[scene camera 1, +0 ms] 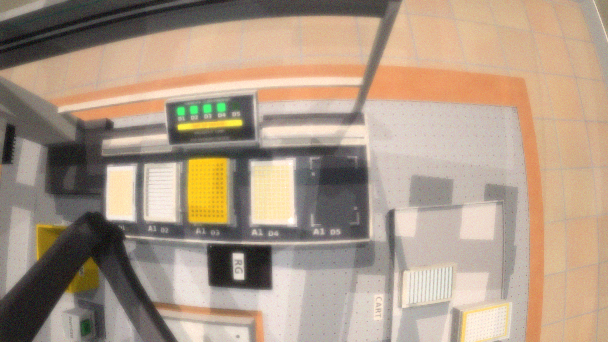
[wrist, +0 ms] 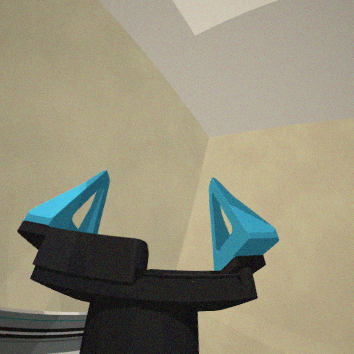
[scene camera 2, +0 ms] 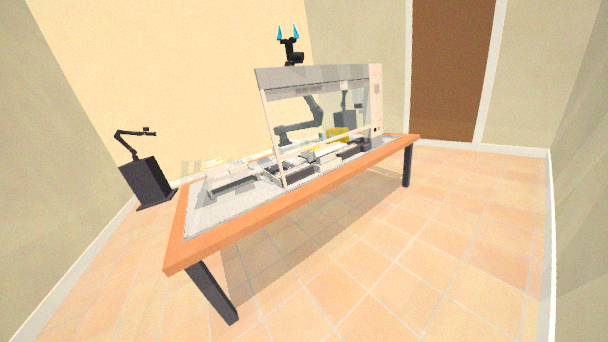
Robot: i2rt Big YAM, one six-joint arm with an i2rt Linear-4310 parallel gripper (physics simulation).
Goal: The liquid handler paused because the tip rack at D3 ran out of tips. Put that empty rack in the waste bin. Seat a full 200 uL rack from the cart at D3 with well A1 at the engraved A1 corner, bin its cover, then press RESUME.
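Frame: origin at the arm's base, x ahead, y left, z up, level; metres.
Seen in the pictures: gripper, between the fingertips: (wrist: 158,178) (scene camera 2: 286,23).
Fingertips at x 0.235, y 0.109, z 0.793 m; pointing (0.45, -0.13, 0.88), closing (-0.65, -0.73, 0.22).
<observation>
Offsets run from my fingertips to a thing's top centre. "spot": to the spot under its first point.
My gripper (scene camera 2: 288,26) (wrist: 158,178) is open and empty, pointing up high above the liquid handler. The yellow tip rack {dx +0.167, dy -0.064, dz -0.769 m} (scene camera 1: 208,191) sits in slot D3, between the D2 and D4 labware. The yellow waste bin {spot: dx -0.030, dy +0.389, dz -0.793 m} (scene camera 1: 50,240) (scene camera 2: 337,134) stands at the left, partly hidden behind my arm in scene camera 1. On the cart {dx -0.022, dy -0.609, dz -0.810 m} (scene camera 1: 450,242) lie a striped white rack {dx +0.022, dy -0.535, dz -0.785 m} (scene camera 1: 428,285) and a yellow-edged white rack {dx -0.066, dy -0.684, dz -0.746 m} (scene camera 1: 484,322); their tip size is not readable. The status screen {spot: dx +0.305, dy -0.053, dz -0.763 m} (scene camera 1: 212,120) shows green squares for D1 to D4 and a yellow bar. The RESUME button cannot be made out.
A black RG block {dx +0.017, dy -0.127, dz -0.862 m} (scene camera 1: 221,267) stands in front of the deck. The handler's upper beam (scene camera 1: 200,30) and side post {spot: dx +0.390, dy -0.346, dz -0.571 m} (scene camera 1: 378,55) frame the deck. White labware {dx +0.131, dy +0.182, dz -0.815 m} (scene camera 1: 121,192) {dx +0.149, dy +0.059, dz -0.798 m} (scene camera 1: 161,192) {dx +0.185, dy -0.186, dz -0.815 m} (scene camera 1: 273,192) fills D1, D2 and D4. A small device with a green button {spot: dx -0.228, dy +0.249, dz -0.789 m} (scene camera 1: 85,327) stands near the bin.
</observation>
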